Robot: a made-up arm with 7 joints. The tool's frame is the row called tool.
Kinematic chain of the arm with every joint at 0, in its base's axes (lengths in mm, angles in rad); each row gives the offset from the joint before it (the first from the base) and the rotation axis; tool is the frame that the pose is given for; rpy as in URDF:
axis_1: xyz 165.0 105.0 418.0 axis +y
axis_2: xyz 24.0 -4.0 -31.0 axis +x
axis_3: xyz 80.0 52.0 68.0 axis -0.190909 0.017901 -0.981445
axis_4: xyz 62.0 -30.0 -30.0 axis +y
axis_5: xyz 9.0 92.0 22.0 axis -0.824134 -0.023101 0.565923
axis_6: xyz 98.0 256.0 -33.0 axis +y
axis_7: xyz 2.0 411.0 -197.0 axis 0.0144 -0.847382 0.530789
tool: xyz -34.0 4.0 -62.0 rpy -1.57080 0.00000 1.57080
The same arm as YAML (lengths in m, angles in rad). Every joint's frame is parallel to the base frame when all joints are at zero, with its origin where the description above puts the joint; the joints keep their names.
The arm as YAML. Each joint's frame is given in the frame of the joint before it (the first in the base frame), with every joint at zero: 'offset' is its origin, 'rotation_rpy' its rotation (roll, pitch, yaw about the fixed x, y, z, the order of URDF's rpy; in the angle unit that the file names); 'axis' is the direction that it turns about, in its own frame. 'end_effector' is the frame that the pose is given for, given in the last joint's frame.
length_unit: m
angle_unit: rad
chain:
  - id: axis_1
    offset: [0.165, 0.105, 0.418]
    rotation_rpy: [0.0, 0.0, 0.0]
    axis: [0.0, 1.0, 0.0]
  - id: axis_2
    offset: [0.024, -0.004, -0.031]
    rotation_rpy: [0.0, 0.0, 0.0]
    axis: [1.0, 0.0, 0.0]
  - id: axis_3
    offset: [0.08, 0.052, 0.068]
    rotation_rpy: [0.0, 0.0, 0.0]
    axis: [-0.190909, 0.017901, -0.981445]
  - id: axis_4
    offset: [0.062, -0.03, -0.03]
    rotation_rpy: [0.0, 0.0, 0.0]
    axis: [0.0, 1.0, 0.0]
  - id: axis_5
    offset: [0.009, 0.092, 0.022]
    rotation_rpy: [0.0, 0.0, 0.0]
    axis: [-0.824134, -0.023101, 0.565923]
  - id: axis_6
    offset: [0.098, 0.256, -0.033]
    rotation_rpy: [0.0, 0.0, 0.0]
    axis: [0.0, 1.0, 0.0]
  - id: axis_7
    offset: [0.002, 0.411, -0.197]
    rotation_rpy: [0.0, 0.0, 0.0]
    axis: [0.0144, -0.847382, 0.530789]
end_effector:
  offset: [-0.034, 0.004, -0.062]
  rotation_rpy: [-1.5708, 0.0, 1.5708]

